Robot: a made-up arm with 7 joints. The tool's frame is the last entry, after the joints.
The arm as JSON. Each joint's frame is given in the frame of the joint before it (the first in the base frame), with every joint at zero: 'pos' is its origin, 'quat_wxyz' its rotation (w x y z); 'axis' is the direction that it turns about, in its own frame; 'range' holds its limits. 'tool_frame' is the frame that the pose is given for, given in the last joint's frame.
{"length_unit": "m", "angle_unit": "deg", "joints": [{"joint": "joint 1", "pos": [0.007, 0.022, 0.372], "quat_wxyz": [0.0, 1.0, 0.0, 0.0], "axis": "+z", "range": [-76.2, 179.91]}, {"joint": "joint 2", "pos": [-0.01, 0.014, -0.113], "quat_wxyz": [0.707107, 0.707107, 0.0, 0.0], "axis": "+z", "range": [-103.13, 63.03]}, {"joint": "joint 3", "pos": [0.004, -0.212, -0.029], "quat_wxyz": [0.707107, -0.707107, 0.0, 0.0], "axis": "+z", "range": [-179.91, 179.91]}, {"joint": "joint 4", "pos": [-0.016, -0.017, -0.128], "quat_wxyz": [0.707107, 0.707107, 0.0, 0.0], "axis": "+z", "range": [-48.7, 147.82]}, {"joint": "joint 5", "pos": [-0.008, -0.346, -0.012], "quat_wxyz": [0.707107, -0.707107, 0.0, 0.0], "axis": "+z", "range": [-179.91, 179.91]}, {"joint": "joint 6", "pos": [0.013, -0.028, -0.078], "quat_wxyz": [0.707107, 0.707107, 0.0, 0.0], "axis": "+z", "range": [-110.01, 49.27]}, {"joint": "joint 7", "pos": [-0.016, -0.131, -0.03], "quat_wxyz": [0.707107, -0.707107, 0.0, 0.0], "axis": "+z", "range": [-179.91, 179.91]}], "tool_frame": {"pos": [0.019, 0.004, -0.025], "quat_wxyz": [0.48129, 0.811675, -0.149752, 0.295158]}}
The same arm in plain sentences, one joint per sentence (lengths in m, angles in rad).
The arm has seven revolute joints in a row. What follows holds with every joint at zero, and every direction is one of the base frame's.
The first joint is mounted 0.007 m along +x and 0.022 m along +y and 0.372 m along +z from the base frame's origin and rotates about -z, from -1.3299 to 3.14 rad.
The second joint is mounted 0.01 m along -x and 0.014 m along -y and 0.113 m along +z from the first joint and rotates about +y, from -1.8 to 1.1001 rad.
The third joint is mounted 0.004 m along +x and 0.029 m along -y and 0.212 m along +z from the second joint and rotates about -z, from -3.14 to 3.14 rad.
The fourth joint is mounted 0.016 m along -x and 0.017 m along +y and 0.128 m along +z from the third joint and rotates about +y, from -0.85 to 2.5799 rad.
The fifth joint is mounted 0.008 m along -x and 0.012 m along -y and 0.346 m along +z from the fourth joint and rotates about -z, from -3.14 to 3.14 rad.
The sixth joint is mounted 0.013 m along +x and 0.028 m along +y and 0.078 m along +z from the fifth joint and rotates about +y, from -1.92 to 0.8599 rad.
The seventh joint is mounted 0.016 m along -x and 0.03 m along -y and 0.131 m along +z from the sixth joint and rotates about -z, from -3.14 to 3.14 rad.
The tool frame, which is the frame that the pose is given for, is mounted 0.019 m along +x and 0.004 m along -y and 0.025 m along +z from the seventh joint; its axes are the base frame's turned by roll -1.0888, pitch 0.6729 and yaw -0.0525 rad (as in URDF: about the fixed x, then y, then z).

